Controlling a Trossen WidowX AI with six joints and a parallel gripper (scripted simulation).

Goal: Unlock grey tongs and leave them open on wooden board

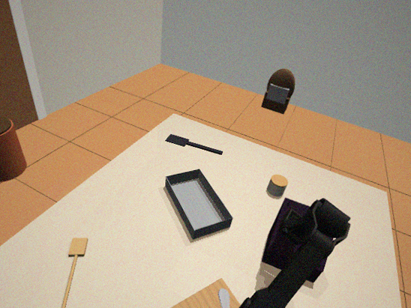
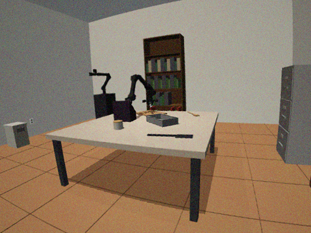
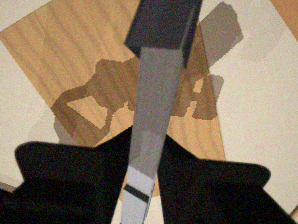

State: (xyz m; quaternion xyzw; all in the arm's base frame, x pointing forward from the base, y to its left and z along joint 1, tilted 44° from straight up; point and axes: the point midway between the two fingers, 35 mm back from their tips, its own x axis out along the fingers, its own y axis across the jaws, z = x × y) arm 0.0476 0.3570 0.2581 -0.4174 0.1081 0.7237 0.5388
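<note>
Right now my gripper tip is 20 mm to the left of the wooden board and 60 mm above it. Also, from my gripper tip: black spatula: 550 mm ahead, 840 mm to the right, 70 mm below; grey roasting tin: 320 mm ahead, 460 mm to the right, 40 mm below; small cork-lidded jar: 40 mm ahead, 750 mm to the right, 40 mm below.
</note>
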